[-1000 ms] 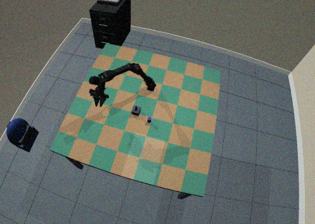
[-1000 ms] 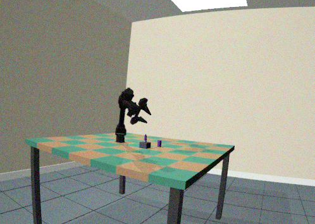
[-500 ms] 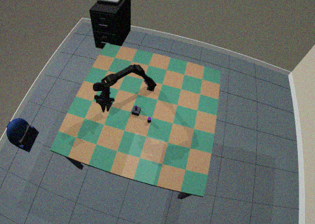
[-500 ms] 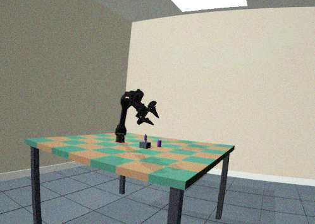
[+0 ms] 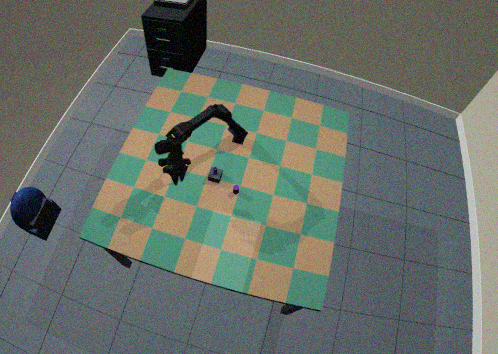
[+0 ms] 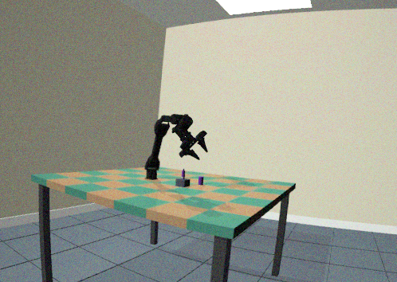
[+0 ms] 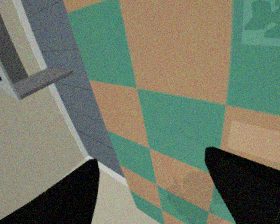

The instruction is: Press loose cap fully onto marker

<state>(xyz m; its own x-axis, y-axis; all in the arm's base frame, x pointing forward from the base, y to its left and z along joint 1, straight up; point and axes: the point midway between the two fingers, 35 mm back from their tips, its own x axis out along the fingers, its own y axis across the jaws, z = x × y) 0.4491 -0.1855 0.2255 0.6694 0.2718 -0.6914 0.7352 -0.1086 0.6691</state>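
The purple cap lies 25 cm to the left of my gripper tip, 18 cm below it and 14 cm behind it. Also, from my gripper tip: purple marker: 19 cm behind, 12 cm to the left, 12 cm below; then holder block: 19 cm behind, 18 cm below, 12 cm to the left.
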